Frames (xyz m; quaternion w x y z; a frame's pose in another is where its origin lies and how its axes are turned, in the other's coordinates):
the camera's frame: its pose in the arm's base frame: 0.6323 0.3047 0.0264 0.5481 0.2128 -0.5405 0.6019
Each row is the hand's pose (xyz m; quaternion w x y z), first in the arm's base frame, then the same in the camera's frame.
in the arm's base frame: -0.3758 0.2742 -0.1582 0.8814 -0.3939 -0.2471 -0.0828
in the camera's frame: 0.1414 0.9683 0.3059 0.4830 -0.5969 0.5604 -0.3104
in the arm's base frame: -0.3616 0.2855 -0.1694 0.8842 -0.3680 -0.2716 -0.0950
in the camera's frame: 0.1324 0.9625 0.2875 0.4959 -0.6046 0.5303 -0.3275
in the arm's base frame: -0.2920 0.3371 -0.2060 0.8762 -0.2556 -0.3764 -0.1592
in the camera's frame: 0.1020 0.9254 0.2066 0.5334 -0.6391 0.3872 -0.3964
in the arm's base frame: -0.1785 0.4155 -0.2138 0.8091 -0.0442 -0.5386 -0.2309
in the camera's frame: 0.0941 0.8421 0.0966 0.5862 -0.6453 0.1196 -0.4750
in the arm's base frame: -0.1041 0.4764 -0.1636 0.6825 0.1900 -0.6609 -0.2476
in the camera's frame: 0.1399 0.7662 0.0341 0.6227 -0.5727 -0.1604 -0.5085
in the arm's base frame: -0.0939 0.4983 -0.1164 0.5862 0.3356 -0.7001 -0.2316
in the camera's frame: 0.1862 0.7415 0.0267 0.6317 -0.4873 -0.3181 -0.5121
